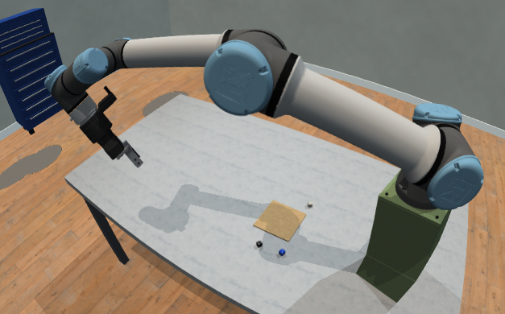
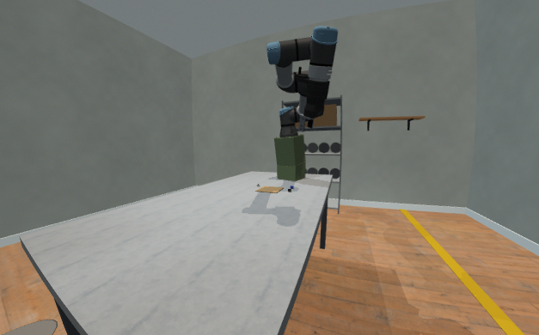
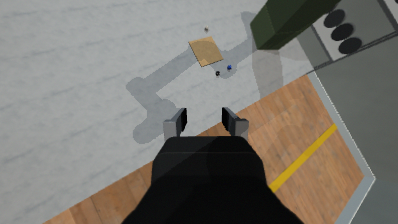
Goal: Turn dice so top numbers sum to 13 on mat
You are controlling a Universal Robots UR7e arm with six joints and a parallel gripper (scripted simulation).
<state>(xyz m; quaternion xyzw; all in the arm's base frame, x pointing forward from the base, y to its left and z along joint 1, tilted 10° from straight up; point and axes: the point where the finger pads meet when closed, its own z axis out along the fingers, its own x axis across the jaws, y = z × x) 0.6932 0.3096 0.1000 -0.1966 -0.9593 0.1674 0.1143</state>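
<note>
Right now my hand is 420 mm to the left of the white die, 360 mm past it and 350 mm above it. Also, from my hand: blue die (380 mm behind, 350 mm below, 180 mm to the right); tan mat (360 mm below, 300 mm to the right, 300 mm behind); black die (350 mm below, 300 mm behind, 170 mm to the right).
</note>
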